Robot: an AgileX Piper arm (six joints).
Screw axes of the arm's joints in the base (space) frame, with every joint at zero. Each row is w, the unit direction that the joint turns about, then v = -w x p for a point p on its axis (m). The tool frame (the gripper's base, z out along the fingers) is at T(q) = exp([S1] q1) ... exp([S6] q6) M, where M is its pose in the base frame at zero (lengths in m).
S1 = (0, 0, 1, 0, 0, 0)
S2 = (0, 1, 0, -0.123, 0, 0)
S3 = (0, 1, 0, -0.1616, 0, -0.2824)
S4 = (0.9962, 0, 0.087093, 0, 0.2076, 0)
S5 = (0, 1, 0, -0.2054, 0, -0.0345)
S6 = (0.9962, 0, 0.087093, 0, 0.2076, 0)
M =
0.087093 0 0.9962 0.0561
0 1 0 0
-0.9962 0 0.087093 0.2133
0 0 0 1
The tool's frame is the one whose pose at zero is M.
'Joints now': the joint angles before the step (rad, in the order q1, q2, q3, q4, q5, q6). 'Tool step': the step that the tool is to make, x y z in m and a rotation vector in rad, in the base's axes. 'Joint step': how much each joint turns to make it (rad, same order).
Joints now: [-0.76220 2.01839 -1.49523 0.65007 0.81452 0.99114]
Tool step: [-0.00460 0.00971 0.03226 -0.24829 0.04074 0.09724]
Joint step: [0.04194 -0.09559 0.01202 -0.21292 -0.06168 -0.00392]
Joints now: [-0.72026 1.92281 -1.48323 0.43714 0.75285 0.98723]
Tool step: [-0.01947 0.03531 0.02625 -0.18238 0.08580 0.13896]
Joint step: [0.06675 -0.15687 0.11473 -0.20063 -0.00524 -0.01039]
